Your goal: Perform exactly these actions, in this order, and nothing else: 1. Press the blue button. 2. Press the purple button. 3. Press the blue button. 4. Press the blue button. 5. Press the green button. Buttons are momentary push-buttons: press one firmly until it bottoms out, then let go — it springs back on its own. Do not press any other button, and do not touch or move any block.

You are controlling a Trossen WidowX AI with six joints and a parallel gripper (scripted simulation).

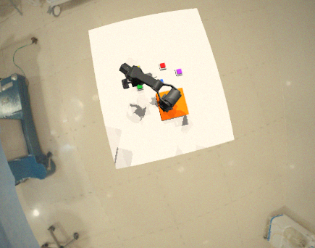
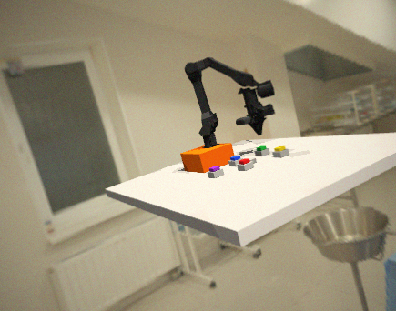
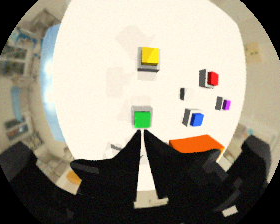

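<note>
The green button is 10 mm behind my gripper tip, 10 mm to the right of it and 60 mm below it. From my gripper tip the other things lie so: yellow button 120 mm ahead, 10 mm to the right, 60 mm below; then small grey block 60 mm ahead, 120 mm to the right, 80 mm below; then blue button 150 mm to the right, 60 mm below.
</note>
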